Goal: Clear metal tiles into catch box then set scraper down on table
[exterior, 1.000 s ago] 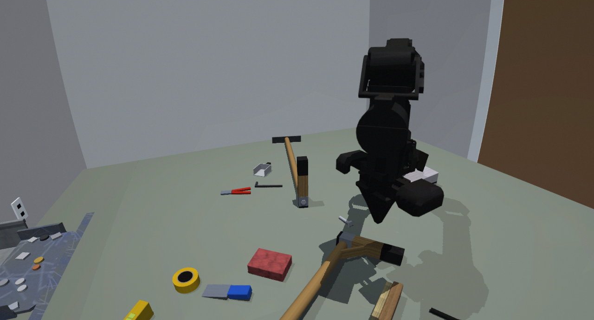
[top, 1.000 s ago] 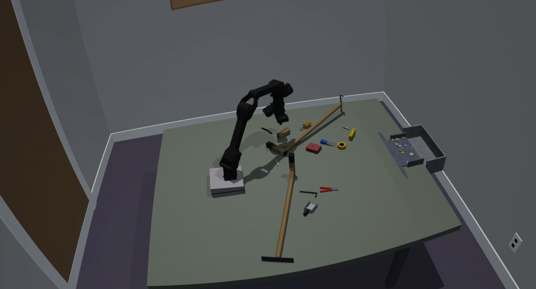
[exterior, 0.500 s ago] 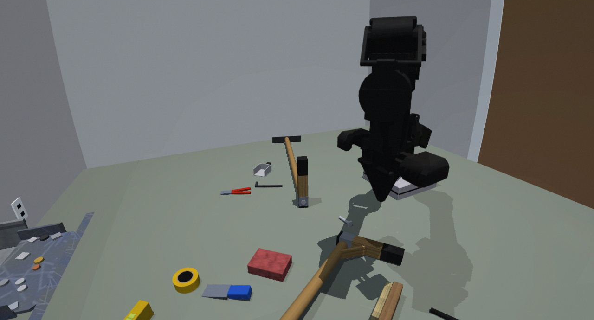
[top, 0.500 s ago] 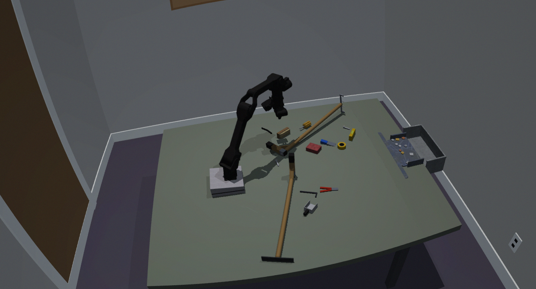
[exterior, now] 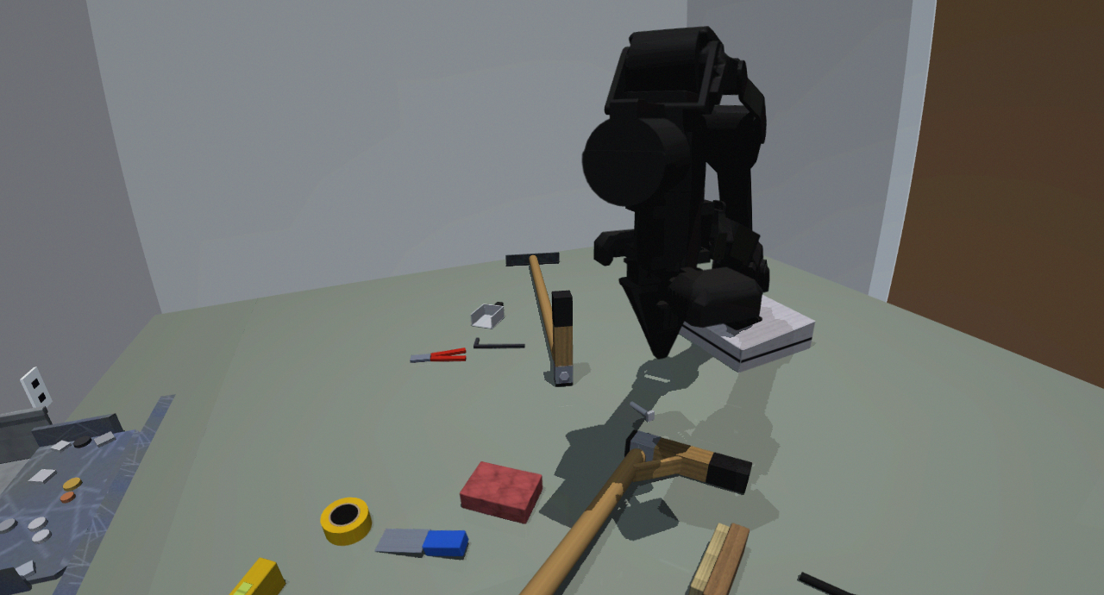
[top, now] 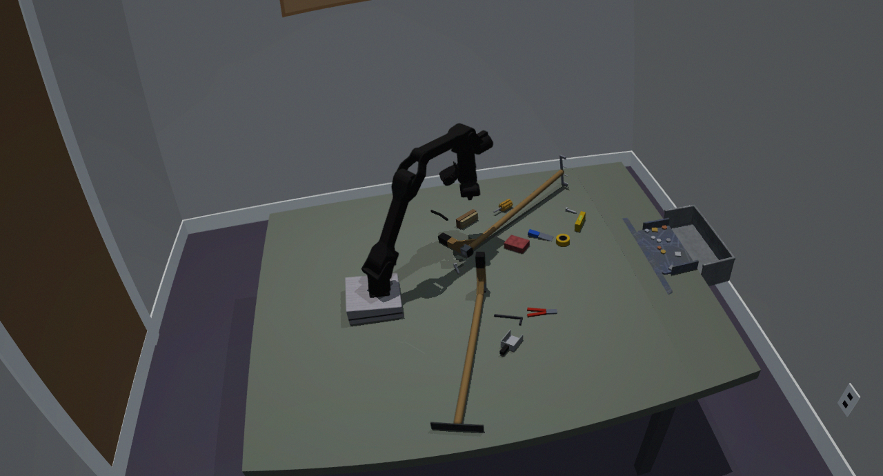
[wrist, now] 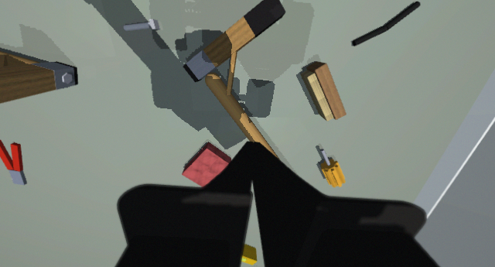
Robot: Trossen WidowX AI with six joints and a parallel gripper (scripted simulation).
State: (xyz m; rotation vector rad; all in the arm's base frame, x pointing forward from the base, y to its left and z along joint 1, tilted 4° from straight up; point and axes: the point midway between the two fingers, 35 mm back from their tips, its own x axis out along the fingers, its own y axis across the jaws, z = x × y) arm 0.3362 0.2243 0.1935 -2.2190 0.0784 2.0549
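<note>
Right now my gripper tip is 11 cm past the long scraper, 53 cm to the left of it and 12 cm above it. From my gripper tip the other things lie so: orange screwdriver 16 cm ahead, 17 cm to the left, 16 cm below; wooden block 1 cm ahead, 12 cm to the left, 16 cm below; red block 14 cm ahead, 7 cm to the right, 17 cm below.
</note>
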